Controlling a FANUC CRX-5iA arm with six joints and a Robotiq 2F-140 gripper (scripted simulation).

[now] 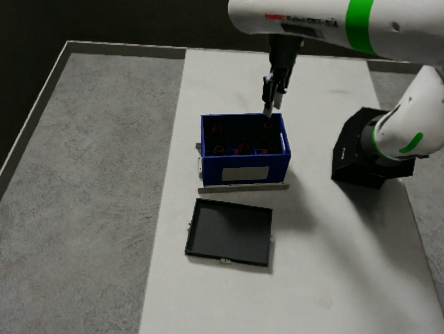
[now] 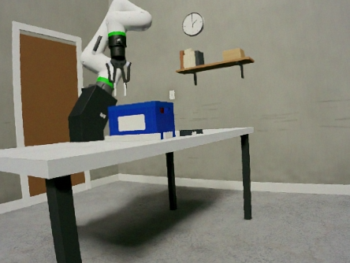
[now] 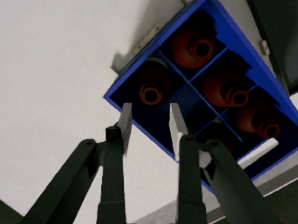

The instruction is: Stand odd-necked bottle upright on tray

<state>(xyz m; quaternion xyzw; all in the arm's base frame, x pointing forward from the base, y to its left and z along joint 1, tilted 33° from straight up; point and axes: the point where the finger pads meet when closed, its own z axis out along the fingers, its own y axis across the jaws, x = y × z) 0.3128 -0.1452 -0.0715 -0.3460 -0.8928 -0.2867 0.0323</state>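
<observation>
Right now my hand is 8 cm short of the crate, 6 cm to the right of it and 17 cm above it. Round my hand: dark tray: 12 cm ahead, 32 cm to the left, 24 cm below.
</observation>
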